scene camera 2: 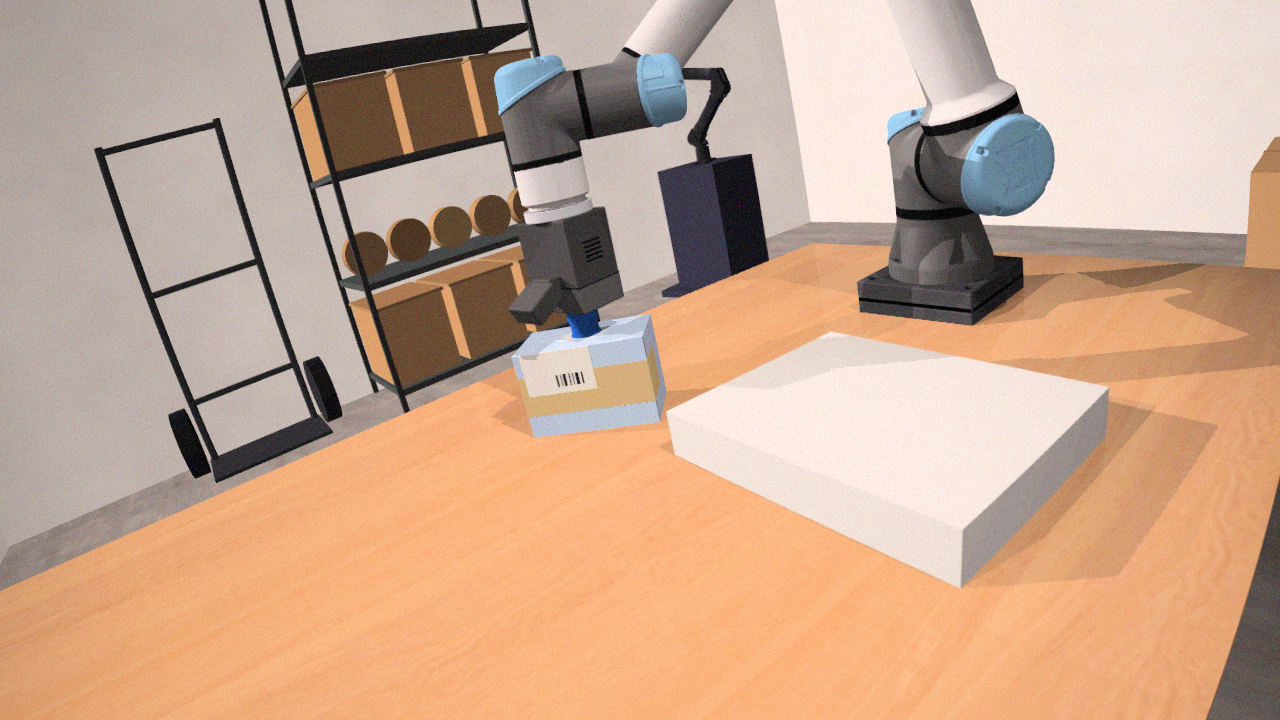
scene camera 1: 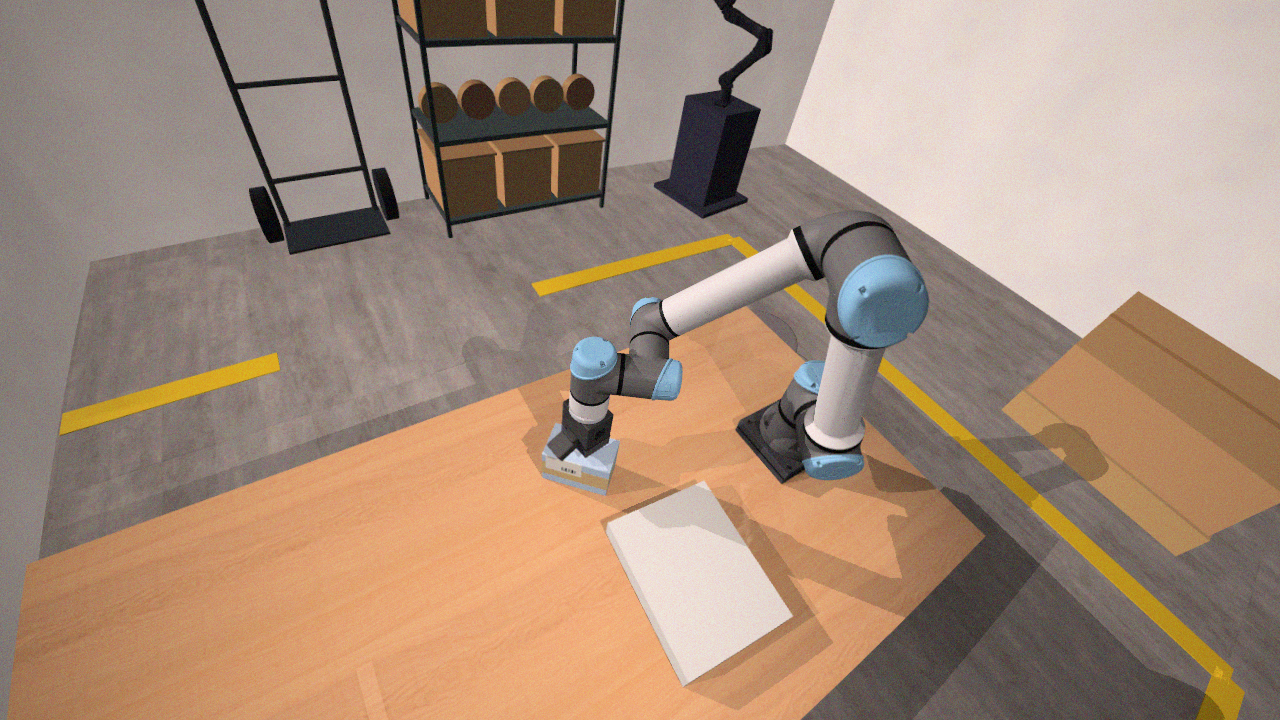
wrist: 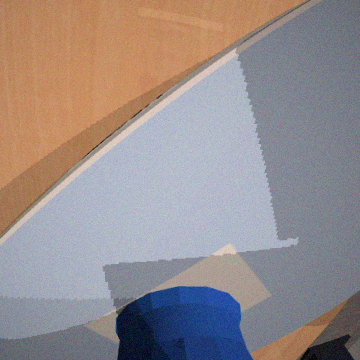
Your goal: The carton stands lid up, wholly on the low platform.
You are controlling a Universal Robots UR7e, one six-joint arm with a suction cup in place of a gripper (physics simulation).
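Places are measured from the arm's base along level axes (x ahead, y left, z up), in metres.
Pixels of known places: hand at its tool point: [scene camera 2: 589, 343] [wrist: 175, 289]; arm's base at its link origin: [scene camera 2: 941, 268] [scene camera 1: 788, 432].
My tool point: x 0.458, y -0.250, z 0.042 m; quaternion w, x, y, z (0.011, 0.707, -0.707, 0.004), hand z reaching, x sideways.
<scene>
For each thing: its middle in the pictures, then the offset to it from my tool point. Level surfaces: height alone.
- carton at the middle of its body: [wrist: 166, 212] [scene camera 2: 592, 375] [scene camera 1: 580, 459] 0.001 m left, 0.007 m ahead, 0.038 m down
- low platform at the middle of its body: [scene camera 2: 879, 425] [scene camera 1: 694, 572] 0.335 m left, 0.027 m back, 0.064 m down
- wooden table at its surface level: 0.088 m down
The carton [scene camera 1: 581, 478] [scene camera 2: 622, 385] [wrist: 190, 175] is a light blue box with a tan band and a white barcode label on one side. It stands upright on the table, beside the low platform and apart from it. The low platform [scene camera 1: 698, 582] [scene camera 2: 895, 429] is a flat white slab on the table, to the right of the carton in scene camera 2. My gripper [scene camera 2: 584, 331] [wrist: 180, 305], a blue suction cup, is pressed onto the carton's top face with suction on. The cup covers part of the pale patch on top; in scene camera 1 the tool body hides the contact.
The arm's base [scene camera 1: 774, 438] [scene camera 2: 939, 286] is bolted to the wooden table [scene camera 1: 358, 537] [scene camera 2: 447, 582] behind the platform. A shelf rack [scene camera 1: 519, 129], a hand truck [scene camera 1: 335, 231] and a dark pedestal [scene camera 1: 711, 152] stand on the floor behind. A large cardboard box [scene camera 1: 1163, 411] is at the right.
</scene>
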